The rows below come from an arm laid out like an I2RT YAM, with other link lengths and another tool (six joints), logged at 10 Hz.
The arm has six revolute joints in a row. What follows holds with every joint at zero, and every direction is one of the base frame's. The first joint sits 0.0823 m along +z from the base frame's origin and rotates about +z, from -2.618 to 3.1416 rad. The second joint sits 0.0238 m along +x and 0.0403 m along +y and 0.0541 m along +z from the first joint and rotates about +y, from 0 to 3.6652 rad. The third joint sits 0.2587 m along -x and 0.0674 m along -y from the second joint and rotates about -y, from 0 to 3.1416 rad. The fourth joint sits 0.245 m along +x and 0.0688 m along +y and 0.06 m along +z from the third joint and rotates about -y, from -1.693 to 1.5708 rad. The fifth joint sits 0.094 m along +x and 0.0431 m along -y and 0.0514 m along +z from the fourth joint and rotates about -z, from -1.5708 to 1.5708 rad. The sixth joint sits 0.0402 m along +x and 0.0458 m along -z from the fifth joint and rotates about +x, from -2.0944 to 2.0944 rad. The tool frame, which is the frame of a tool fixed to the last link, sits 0.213 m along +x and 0.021 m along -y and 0.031 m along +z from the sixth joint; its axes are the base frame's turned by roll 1.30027, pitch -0.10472 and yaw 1.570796 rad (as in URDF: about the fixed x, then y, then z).
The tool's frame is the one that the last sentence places.
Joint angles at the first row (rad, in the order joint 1, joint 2, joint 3, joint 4, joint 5, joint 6):
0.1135, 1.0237, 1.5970, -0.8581, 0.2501, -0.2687
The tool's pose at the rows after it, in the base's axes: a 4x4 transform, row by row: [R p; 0 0 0 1], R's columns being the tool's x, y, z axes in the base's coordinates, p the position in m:
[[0.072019, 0.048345, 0.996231, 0.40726], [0.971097, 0.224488, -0.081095, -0.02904], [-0.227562, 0.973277, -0.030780, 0.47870], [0, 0, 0, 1]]
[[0.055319, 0.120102, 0.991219, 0.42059], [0.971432, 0.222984, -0.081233, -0.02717], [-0.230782, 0.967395, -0.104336, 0.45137], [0, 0, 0, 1]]
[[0.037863, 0.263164, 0.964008, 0.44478], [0.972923, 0.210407, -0.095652, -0.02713], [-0.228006, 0.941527, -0.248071, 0.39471], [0, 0, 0, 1]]
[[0.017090, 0.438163, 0.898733, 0.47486], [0.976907, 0.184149, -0.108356, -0.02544], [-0.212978, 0.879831, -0.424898, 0.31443], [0, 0, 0, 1]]
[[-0.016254, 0.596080, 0.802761, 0.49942], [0.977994, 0.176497, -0.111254, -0.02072], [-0.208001, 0.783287, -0.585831, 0.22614], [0, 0, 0, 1]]
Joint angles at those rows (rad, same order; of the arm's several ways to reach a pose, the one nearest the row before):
0.1135, 1.0370, 1.5971, -0.8635, 0.2470, -0.2684
0.1131, 1.0851, 1.5993, -0.8932, 0.2436, -0.2588
0.1093, 1.1912, 1.6035, -0.9424, 0.2436, -0.2291
0.1028, 1.3541, 1.6036, -0.9733, 0.2317, -0.1867
0.1017, 1.5421, 1.6028, -0.9756, 0.2176, -0.1657

